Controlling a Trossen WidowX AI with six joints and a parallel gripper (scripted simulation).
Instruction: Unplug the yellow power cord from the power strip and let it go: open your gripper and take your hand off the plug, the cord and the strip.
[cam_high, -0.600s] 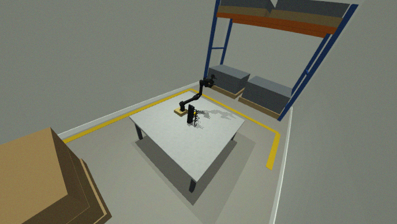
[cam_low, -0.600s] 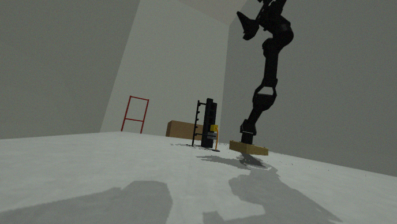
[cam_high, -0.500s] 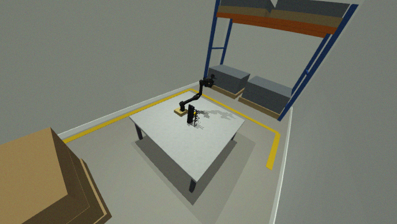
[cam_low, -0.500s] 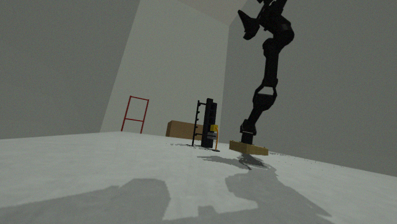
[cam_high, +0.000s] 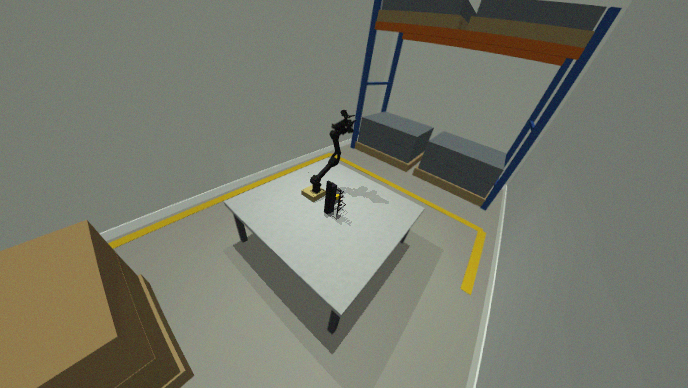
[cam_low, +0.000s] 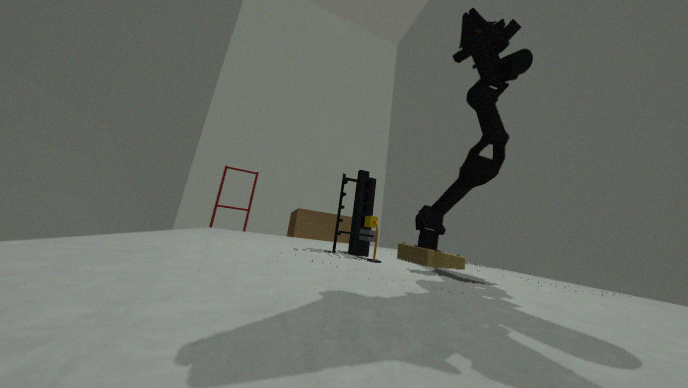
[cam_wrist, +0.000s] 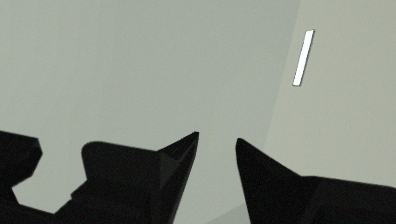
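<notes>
Right now the yellow plug is 600 mm below my gripper tip, 280 mm to the right of it and 70 mm ahead of it.
</notes>
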